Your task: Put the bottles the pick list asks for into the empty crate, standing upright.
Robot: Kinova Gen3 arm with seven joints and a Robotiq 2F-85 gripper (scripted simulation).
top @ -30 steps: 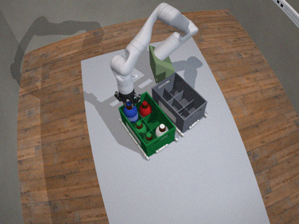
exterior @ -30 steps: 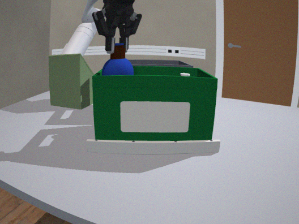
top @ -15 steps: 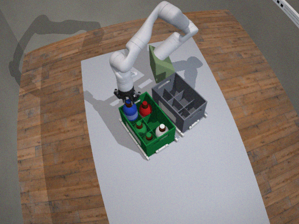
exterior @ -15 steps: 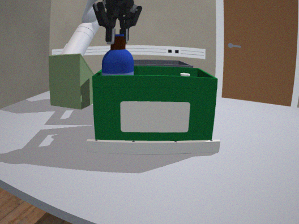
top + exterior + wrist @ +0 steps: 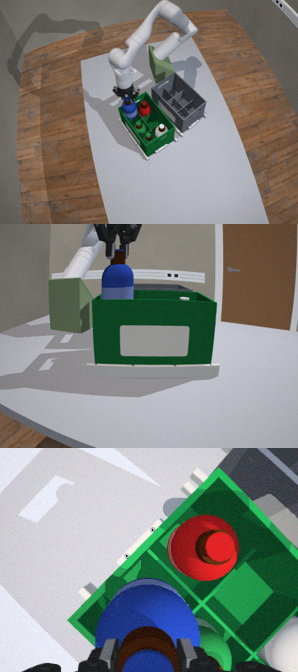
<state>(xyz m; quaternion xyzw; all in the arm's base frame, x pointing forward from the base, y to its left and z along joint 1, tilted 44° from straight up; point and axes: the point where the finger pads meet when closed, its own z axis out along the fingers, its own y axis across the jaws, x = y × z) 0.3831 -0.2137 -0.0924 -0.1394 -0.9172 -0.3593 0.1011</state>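
The blue-label bottle lies 70 mm below my hand. The rest, counted from my hand: green crate 60 mm ahead, 80 mm to the left, 200 mm below; white-label bottle 120 mm ahead, 150 mm to the left, 200 mm below; red-label bottle 40 mm behind, 80 mm to the left, 200 mm below.
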